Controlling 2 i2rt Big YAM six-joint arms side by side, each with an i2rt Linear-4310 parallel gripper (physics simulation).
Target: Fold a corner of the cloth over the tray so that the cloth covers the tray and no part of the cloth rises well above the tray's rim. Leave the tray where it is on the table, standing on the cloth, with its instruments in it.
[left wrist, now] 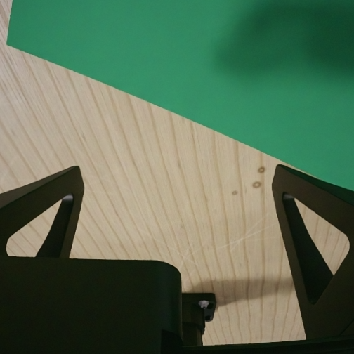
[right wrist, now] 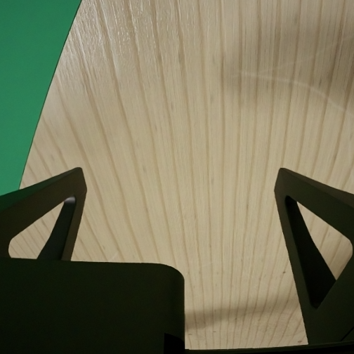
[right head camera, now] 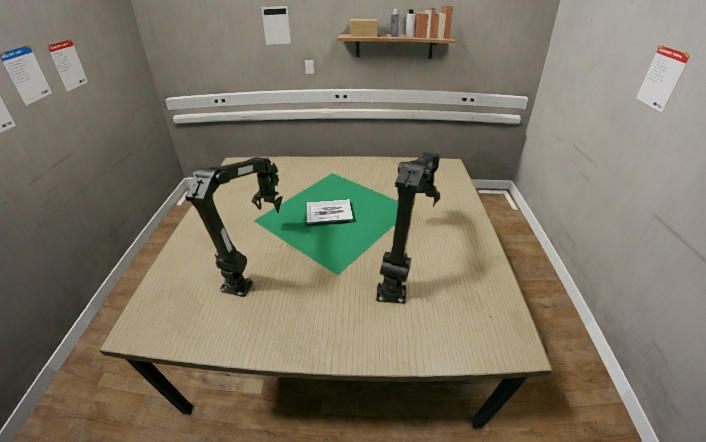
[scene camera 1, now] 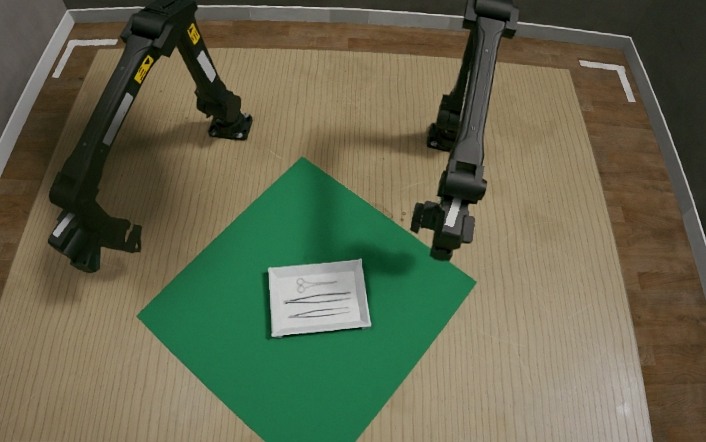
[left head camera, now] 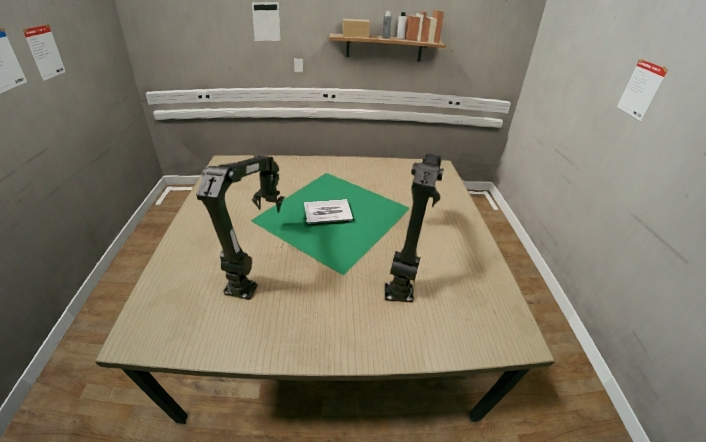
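A green cloth (left head camera: 364, 234) (right head camera: 364, 229) (scene camera 1: 218, 322) (left wrist: 150, 50) (right wrist: 25, 75) lies flat, its corners unfolded. A white tray (left head camera: 325, 201) (right head camera: 328, 201) (scene camera 1: 320, 330) stands uncovered on its middle. In scene camera 1, scissors (scene camera 1: 323, 282) and two tweezers (scene camera 1: 285, 301) (scene camera 1: 290, 316) lie inside the tray. My left gripper (left head camera: 268, 209) (right head camera: 268, 209) (left wrist: 177, 175) is open and empty, pointing down above the cloth's edge near its left corner in the head views. My right gripper (right wrist: 180, 178) is open and empty, above the table beyond the cloth's right corner in the left head view.
The wooden table (left head camera: 312, 333) (right head camera: 312, 327) (scene camera 1: 547, 364) carries both arm bases (left head camera: 239, 288) (left head camera: 399, 291) at the cloth's near side in the head views. A wall shelf (left head camera: 388, 40) (right head camera: 395, 39) with bottles and books hangs behind the table.
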